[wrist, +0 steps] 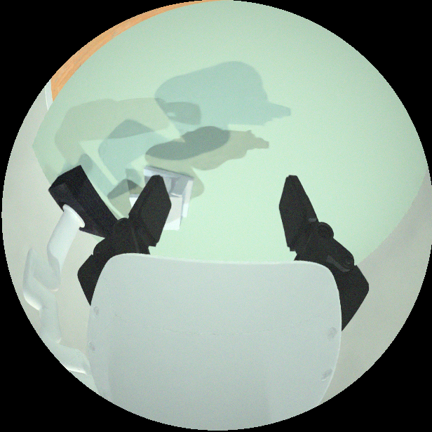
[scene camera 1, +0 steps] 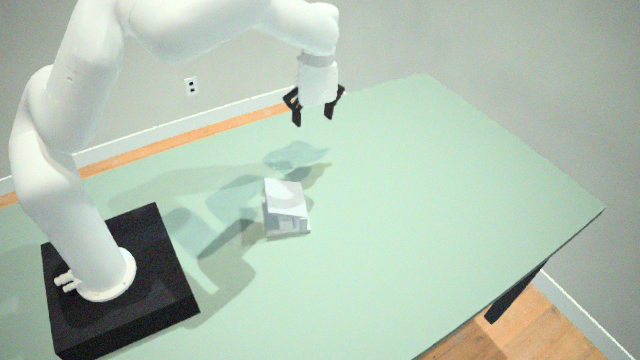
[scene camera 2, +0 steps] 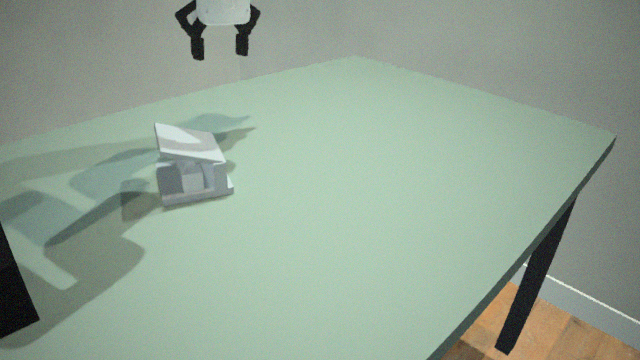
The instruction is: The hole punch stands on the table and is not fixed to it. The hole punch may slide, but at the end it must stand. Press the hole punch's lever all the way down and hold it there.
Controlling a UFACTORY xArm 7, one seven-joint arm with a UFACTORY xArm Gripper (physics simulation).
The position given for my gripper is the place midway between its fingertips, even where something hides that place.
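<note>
My gripper (scene camera 2: 220, 57), (scene camera 1: 312, 121). Hole punch (scene camera 2: 204, 181), (wrist: 177, 184), (scene camera 1: 275, 226).
</note>
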